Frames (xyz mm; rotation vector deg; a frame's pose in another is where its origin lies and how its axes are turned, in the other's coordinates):
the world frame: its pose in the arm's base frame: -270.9 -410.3 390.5 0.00 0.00 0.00
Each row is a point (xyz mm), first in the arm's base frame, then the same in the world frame.
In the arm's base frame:
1: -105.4 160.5 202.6
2: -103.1 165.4 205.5
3: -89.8 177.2 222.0
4: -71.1 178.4 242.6
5: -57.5 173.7 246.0
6: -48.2 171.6 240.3
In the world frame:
1: 165.5 570.8 -187.9
2: 167.8 575.7 -185.0
3: 181.1 587.5 -168.5
4: 199.8 588.7 -147.9
5: 213.4 584.0 -144.5
6: 222.7 581.9 -150.2

